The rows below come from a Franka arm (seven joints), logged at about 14 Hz.
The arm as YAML. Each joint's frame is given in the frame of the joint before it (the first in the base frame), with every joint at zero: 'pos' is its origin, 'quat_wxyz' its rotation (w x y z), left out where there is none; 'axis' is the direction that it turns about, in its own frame. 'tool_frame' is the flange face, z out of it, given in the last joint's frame.
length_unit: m
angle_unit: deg
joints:
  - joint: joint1
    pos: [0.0, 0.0, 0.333]
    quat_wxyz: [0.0, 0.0, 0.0, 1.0]
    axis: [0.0, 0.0, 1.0]
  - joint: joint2
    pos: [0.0, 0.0, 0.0]
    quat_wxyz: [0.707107, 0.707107, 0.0, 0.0]
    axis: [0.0, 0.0, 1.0]
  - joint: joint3
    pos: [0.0, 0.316, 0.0]
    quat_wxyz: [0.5, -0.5, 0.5, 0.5]
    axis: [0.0, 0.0, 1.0]
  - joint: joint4
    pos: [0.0, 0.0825, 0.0]
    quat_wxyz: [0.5, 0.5, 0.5, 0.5]
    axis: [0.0, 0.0, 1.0]
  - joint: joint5
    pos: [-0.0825, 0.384, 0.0]
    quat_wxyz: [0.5, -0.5, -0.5, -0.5]
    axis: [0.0, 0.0, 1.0]
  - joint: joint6
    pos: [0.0, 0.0, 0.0]
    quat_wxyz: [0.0, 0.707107, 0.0, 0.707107]
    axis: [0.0, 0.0, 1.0]
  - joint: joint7
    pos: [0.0, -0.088, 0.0]
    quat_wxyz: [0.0, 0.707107, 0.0, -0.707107]
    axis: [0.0, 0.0, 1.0]
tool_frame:
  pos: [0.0, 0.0, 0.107]
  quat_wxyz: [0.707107, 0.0, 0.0, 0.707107]
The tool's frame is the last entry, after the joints.
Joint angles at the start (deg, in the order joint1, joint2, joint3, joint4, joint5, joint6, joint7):
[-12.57, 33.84, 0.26, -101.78, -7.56, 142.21, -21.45]
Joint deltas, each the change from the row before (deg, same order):
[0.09, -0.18, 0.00, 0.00, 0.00, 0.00, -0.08]
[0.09, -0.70, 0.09, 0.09, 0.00, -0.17, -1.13]
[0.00, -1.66, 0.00, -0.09, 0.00, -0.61, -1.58]
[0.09, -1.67, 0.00, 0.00, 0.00, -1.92, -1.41]
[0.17, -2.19, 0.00, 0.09, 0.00, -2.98, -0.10]
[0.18, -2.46, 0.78, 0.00, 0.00, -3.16, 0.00]
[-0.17, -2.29, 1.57, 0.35, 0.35, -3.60, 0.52]
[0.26, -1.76, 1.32, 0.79, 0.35, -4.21, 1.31]
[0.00, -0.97, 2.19, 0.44, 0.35, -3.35, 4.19]
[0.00, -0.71, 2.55, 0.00, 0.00, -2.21, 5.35]
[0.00, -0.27, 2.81, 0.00, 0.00, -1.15, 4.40]
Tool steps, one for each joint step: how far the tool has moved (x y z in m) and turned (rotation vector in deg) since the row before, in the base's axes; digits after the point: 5 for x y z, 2 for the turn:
[0.00052, 0.00097, 0.00211, -0.05, -0.17, 0.17]
[0.00169, 0.00164, 0.00860, -0.22, -0.50, 1.27]
[0.00070, -0.00036, 0.01776, -0.46, -0.76, 1.50]
[-0.00123, 0.00072, 0.01622, -0.30, 0.42, 1.30]
[-0.00256, 0.00161, 0.02112, -0.13, 0.73, -0.02]
[-0.00244, 0.01007, 0.02321, 0.19, 0.65, 0.57]
[-0.00211, 0.01429, 0.02331, 0.79, 0.75, 0.21]
[-0.00217, 0.01641, 0.01978, 0.75, 1.42, -0.36]
[-0.00194, 0.02273, 0.00978, 1.22, 1.46, -2.55]
[-0.00219, 0.02641, 0.00557, 0.89, 1.03, -3.06]
[-0.00097, 0.02897, 0.00281, 0.87, 0.51, -1.79]

